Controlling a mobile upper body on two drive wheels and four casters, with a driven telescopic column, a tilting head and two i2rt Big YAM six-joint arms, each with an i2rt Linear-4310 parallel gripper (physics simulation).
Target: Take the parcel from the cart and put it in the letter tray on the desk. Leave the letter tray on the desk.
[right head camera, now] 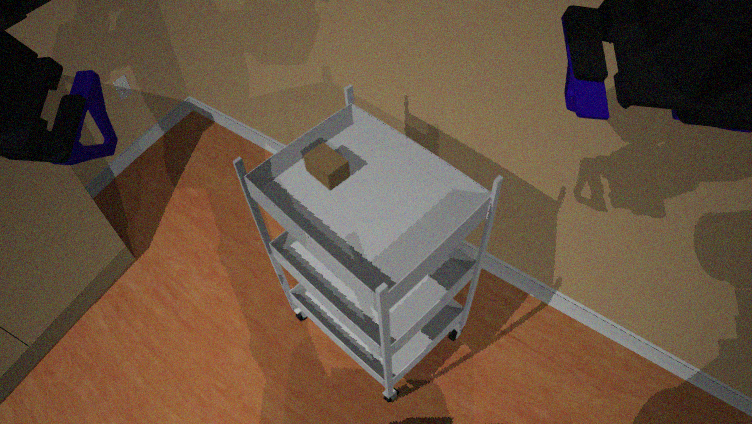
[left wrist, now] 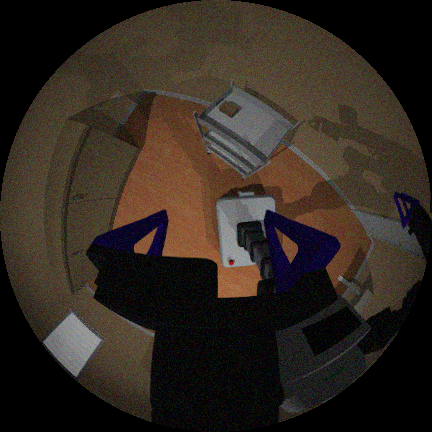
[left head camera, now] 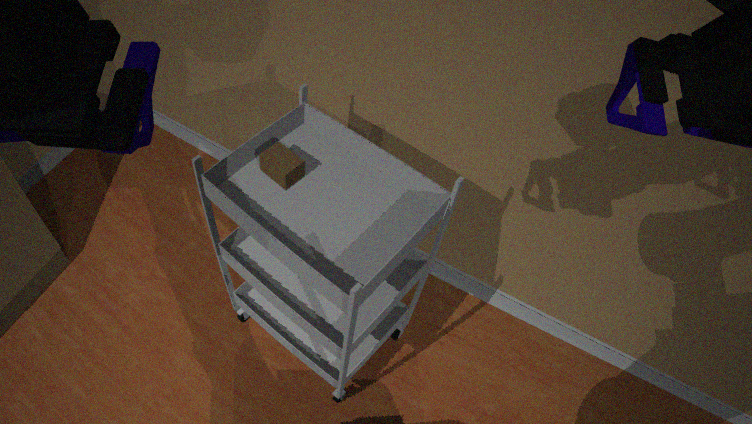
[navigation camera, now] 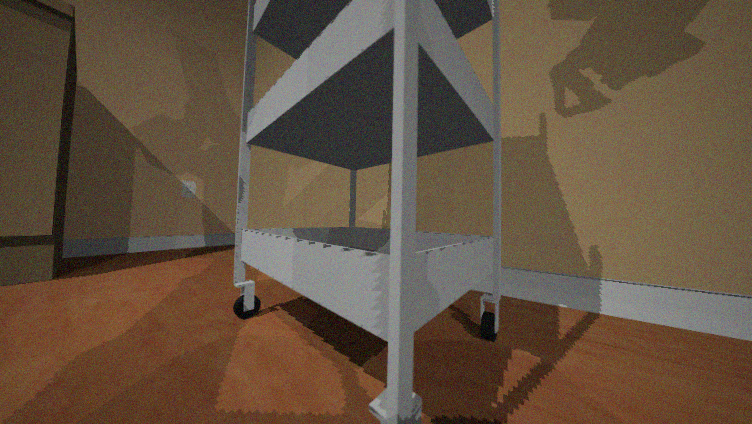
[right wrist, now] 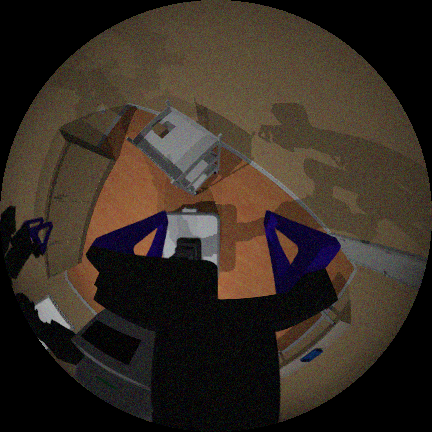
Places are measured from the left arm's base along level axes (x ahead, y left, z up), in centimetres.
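Pixels of known places: left gripper, fingertip midpoint: [right head camera: 75, 145] [left wrist: 215, 214] [left head camera: 95, 133] [right wrist: 46, 220]; right gripper, fingertip midpoint: [right head camera: 623, 105] [left wrist: 397, 193] [left head camera: 648, 120] [right wrist: 215, 215].
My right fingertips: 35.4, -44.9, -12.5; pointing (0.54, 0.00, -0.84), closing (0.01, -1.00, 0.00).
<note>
Behind a point stands the place of what it marks, as x, y, z.
The parcel [left head camera: 281, 163] @[82.7, -10.1, -69.7] [right head camera: 326, 164] @[82.6, -10.5, -69.7] [left wrist: 230, 108] @[83.0, -10.9, -69.7] [right wrist: 161, 130] @[82.2, -12.4, -69.7], a small brown box, sits on the top shelf of the grey three-shelf cart [left head camera: 358, 179] @[82.7, -27.4, -74.7] [right head camera: 405, 179] @[82.7, -27.8, -74.7] [left wrist: 255, 120] @[77.4, -25.2, -74.7] [right wrist: 182, 142] @[74.6, -25.1, -74.7] [navigation camera: 404, 210] @[47.7, -24.2, -117.3], near one end. My left gripper [left wrist: 215, 214] @[33.3, -0.3, -14.2] is open and empty, apart from the cart and to its left in the left head view. My right gripper [right wrist: 215, 215] @[35.4, -44.9, -12.5] is open and empty, apart from the cart and to its right in the right head view. In the right wrist view a small blue object [right wrist: 312, 355] @[-174.8, -192.0, -67.5] lies on a pale surface; I cannot tell whether these are the letter tray and desk.
A brown cabinet [left head camera: 26, 242] @[86.8, 86.6, -110.8] [right head camera: 52, 284] @[66.9, 99.9, -112.0] [left wrist: 95, 200] @[44.2, 115.0, -93.3] [right wrist: 75, 205] @[40.1, 117.8, -99.3] [navigation camera: 31, 131] @[90.7, 84.0, -93.8] stands left of the cart. A wall with a pale skirting board [left head camera: 552, 329] @[68.2, -103.0, -137.4] [right head camera: 605, 321] @[71.1, -98.7, -132.4] [navigation camera: 674, 310] @[76.8, -90.0, -137.2] runs behind the cart. My white base [left wrist: 230, 210] @[20.8, -8.1, -115.0] [right wrist: 207, 227] @[19.5, -38.7, -115.0] is in front of it.
</note>
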